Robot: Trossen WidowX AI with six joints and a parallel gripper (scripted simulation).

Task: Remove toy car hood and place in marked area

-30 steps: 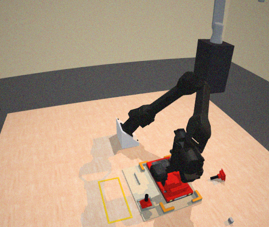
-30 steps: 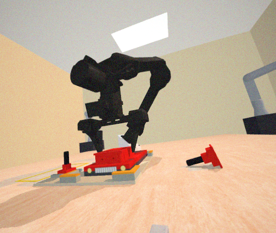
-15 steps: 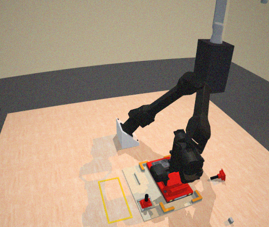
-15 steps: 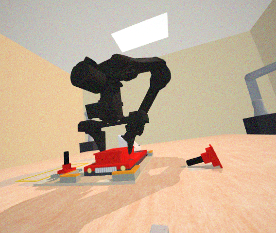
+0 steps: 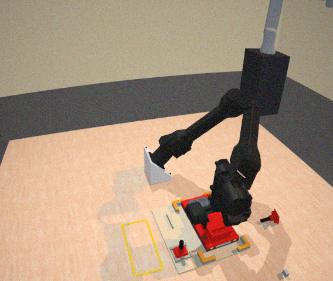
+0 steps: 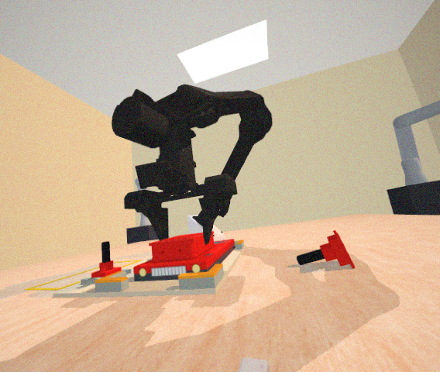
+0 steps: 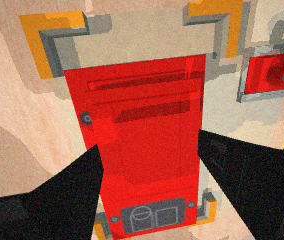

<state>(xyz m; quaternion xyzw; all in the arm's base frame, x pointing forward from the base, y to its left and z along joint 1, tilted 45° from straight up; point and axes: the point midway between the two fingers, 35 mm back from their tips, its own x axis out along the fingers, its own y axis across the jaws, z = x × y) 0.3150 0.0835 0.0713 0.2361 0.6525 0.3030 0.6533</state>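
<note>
Now: gripper tip 20 mm past the pale base plate, 30 mm to the left of it and 30 mm above it. Also, from my gripper tip: hood: 10 mm above.
</note>
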